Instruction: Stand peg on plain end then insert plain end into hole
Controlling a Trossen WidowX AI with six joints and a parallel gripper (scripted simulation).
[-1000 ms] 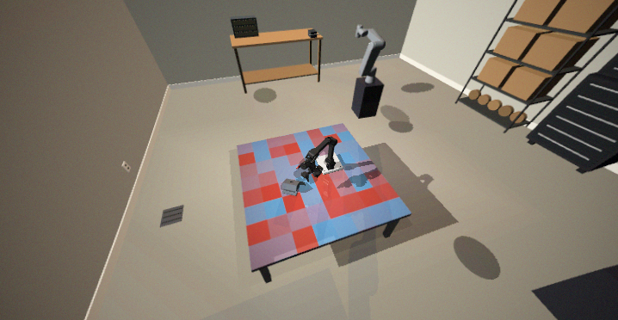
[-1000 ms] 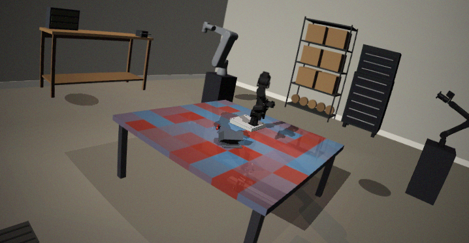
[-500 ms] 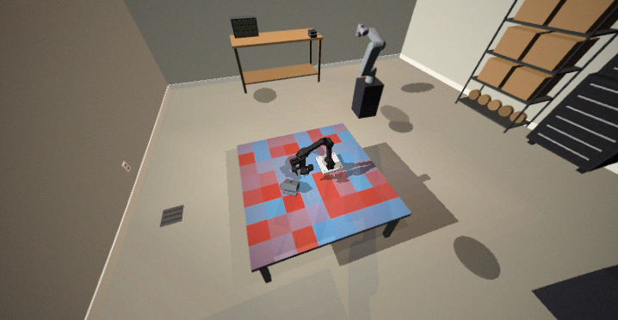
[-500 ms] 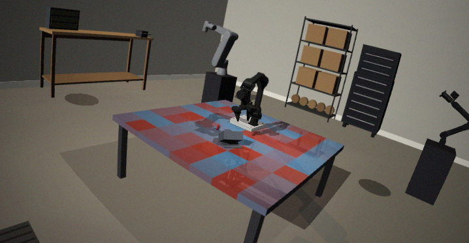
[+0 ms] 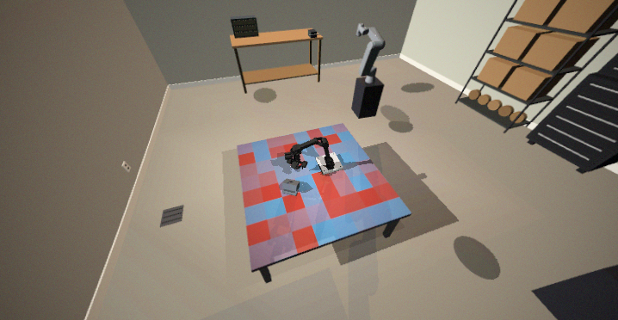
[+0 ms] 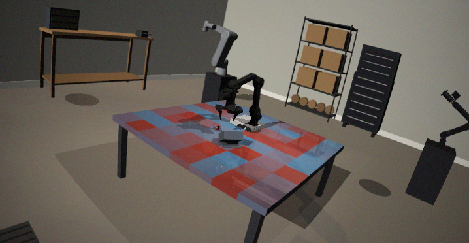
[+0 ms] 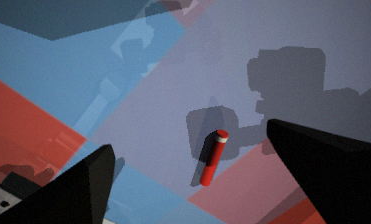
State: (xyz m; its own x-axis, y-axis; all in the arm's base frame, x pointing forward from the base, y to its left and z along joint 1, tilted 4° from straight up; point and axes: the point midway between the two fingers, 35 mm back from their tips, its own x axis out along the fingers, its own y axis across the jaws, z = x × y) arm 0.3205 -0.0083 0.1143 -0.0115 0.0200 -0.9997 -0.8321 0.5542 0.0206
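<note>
The red peg lies 20 mm behind my gripper tip, 90 mm to the right of it and 100 mm below it. The rest, counted from my gripper tip: grey sloped panel (90 mm ahead, 130 mm to the left, 50 mm below).
</note>
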